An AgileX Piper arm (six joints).
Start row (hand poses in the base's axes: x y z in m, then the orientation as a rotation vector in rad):
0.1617 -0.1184 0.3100 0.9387 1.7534 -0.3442
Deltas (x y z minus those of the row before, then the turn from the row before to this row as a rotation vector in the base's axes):
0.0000 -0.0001 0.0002 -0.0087 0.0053 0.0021
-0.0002 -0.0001 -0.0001 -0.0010 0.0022 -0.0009
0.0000 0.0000 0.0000 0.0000 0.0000 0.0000
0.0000 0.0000 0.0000 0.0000 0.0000 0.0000
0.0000 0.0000 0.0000 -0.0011 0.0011 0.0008
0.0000 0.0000 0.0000 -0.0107 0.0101 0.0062
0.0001 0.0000 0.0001 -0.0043 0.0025 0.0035
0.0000 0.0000 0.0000 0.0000 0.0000 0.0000
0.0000 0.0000 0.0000 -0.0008 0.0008 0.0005
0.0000 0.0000 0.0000 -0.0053 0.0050 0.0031
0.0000 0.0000 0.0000 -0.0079 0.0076 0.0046
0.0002 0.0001 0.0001 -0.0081 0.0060 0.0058
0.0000 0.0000 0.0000 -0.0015 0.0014 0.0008
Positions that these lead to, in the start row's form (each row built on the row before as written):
0.1617 -0.1185 0.3102 0.9304 1.7563 -0.3530
0.1615 -0.1186 0.3101 0.9304 1.7576 -0.3556
0.1615 -0.1186 0.3101 0.9304 1.7576 -0.3556
0.1615 -0.1186 0.3101 0.9304 1.7576 -0.3556
0.1615 -0.1186 0.3101 0.9289 1.7586 -0.3566
0.1615 -0.1186 0.3101 0.9153 1.7668 -0.3669
0.1616 -0.1186 0.3102 0.9090 1.7691 -0.3696
0.1616 -0.1186 0.3102 0.9090 1.7691 -0.3696
0.1616 -0.1186 0.3102 0.9079 1.7698 -0.3704
0.1616 -0.1186 0.3102 0.9011 1.7738 -0.3755
0.1616 -0.1186 0.3102 0.8910 1.7799 -0.3832
0.1618 -0.1185 0.3103 0.8797 1.7849 -0.3895
0.1618 -0.1185 0.3103 0.8778 1.7860 -0.3910

